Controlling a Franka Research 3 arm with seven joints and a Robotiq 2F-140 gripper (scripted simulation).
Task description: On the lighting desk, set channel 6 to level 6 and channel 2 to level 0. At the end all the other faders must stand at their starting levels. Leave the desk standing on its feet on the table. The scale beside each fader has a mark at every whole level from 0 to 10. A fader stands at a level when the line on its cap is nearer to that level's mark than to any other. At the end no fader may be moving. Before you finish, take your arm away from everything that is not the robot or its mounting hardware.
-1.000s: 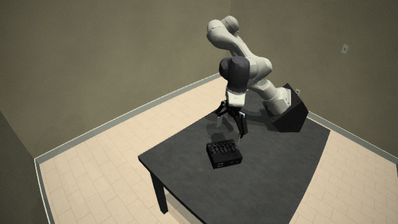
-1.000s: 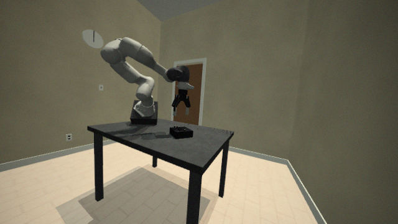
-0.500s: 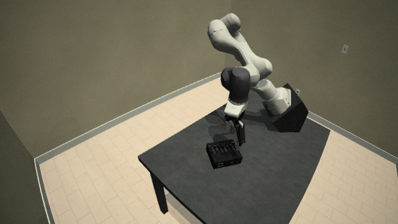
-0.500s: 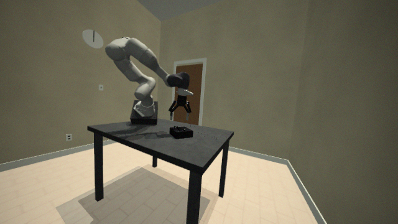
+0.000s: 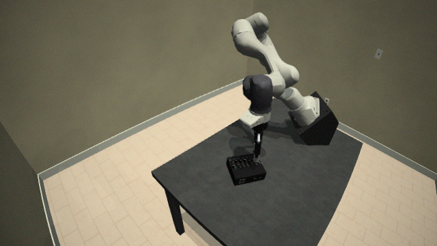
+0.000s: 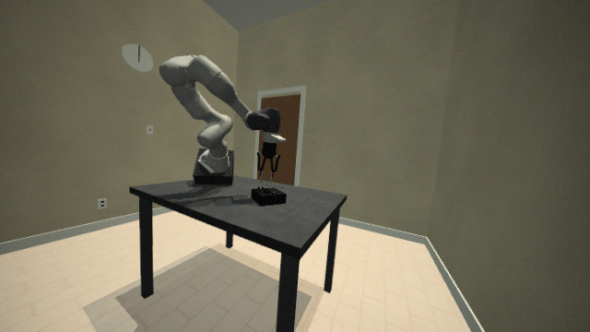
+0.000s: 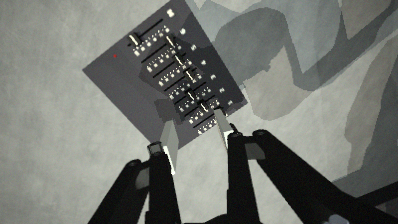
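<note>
My gripper is now 1 cm past the channel 2 cap, 1 cm to the left of it and 6 cm above it. Round my hand: channel 1 cap (4 cm behind, 6 cm below); then channel 6 cap (3 cm ahead, 9 cm to the right, 6 cm below).
</note>
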